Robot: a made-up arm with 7 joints. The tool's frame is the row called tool. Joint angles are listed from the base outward. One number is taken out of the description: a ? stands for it. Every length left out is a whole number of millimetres.
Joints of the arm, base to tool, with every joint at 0 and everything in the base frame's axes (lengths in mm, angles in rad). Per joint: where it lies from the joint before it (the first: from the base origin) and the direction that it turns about. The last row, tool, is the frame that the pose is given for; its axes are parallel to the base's.
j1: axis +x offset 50 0 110
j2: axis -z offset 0 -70 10
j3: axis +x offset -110 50 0
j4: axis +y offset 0 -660 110
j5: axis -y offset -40 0 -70
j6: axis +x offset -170 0 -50
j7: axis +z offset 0 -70 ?
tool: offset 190 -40 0
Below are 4 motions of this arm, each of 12 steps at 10 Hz.
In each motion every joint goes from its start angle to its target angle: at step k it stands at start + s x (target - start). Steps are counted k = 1, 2, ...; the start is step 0. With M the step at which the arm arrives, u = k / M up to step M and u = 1 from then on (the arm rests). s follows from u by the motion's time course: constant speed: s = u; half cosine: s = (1 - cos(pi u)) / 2; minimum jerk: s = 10 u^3 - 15 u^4 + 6 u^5.
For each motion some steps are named. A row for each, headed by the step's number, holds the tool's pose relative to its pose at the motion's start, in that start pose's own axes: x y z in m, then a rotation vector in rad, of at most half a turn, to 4 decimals.
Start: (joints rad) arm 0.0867 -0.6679 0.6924 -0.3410 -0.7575 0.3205 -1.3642
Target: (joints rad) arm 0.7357 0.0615 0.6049 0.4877 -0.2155 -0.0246 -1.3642
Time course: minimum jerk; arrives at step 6
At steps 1, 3, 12:
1: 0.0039 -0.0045 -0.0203 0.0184 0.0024 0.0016
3: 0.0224 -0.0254 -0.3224 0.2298 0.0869 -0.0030
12: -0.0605 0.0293 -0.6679 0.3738 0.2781 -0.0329

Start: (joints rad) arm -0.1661 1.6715 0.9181 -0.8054 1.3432 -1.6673 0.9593
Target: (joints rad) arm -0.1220 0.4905 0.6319 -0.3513 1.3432 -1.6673 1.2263
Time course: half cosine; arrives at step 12
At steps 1, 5, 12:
1: 0.0034 0.0064 0.0013 0.0070 -0.0103 0.0288
5: 0.0391 0.1457 0.0462 0.1458 -0.2517 0.6106
12: -0.0484 0.3521 0.1819 0.3676 -0.8365 1.5314

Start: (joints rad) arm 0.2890 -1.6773 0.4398 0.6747 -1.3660 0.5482 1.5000
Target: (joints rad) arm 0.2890 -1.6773 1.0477 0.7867 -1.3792 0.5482 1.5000
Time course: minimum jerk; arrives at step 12
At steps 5, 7, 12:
5: 0.0300 -0.1198 0.0606 0.1263 0.1087 0.1360
7: 0.0776 -0.2242 0.1012 0.2352 0.2114 0.2537
12: 0.1528 -0.3355 0.1303 0.3539 0.3347 0.3840

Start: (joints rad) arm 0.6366 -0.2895 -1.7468 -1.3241 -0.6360 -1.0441 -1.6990
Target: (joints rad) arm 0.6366 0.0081 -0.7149 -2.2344 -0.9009 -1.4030 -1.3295
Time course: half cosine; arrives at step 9
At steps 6, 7, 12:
6: -0.3530 -0.3039 0.0211 -0.4985 0.1677 -0.1915
7: -0.4032 -0.3439 0.0711 -0.6242 0.1698 -0.2166
12: -0.4427 -0.3721 0.1225 -0.7428 0.1660 -0.2344

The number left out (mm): 120
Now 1 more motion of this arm.
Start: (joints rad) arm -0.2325 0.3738 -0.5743 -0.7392 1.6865 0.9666 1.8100
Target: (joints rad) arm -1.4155 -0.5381 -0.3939 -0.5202 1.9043 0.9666 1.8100
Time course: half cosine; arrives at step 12
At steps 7, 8, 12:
7: -0.4046 -0.0414 -0.3618 -0.2909 -0.7240 0.3177
8: -0.4453 -0.0636 -0.4660 -0.3234 -0.8849 0.3296
12: -0.4714 -0.1026 -0.6939 -0.3535 -1.2272 0.3012

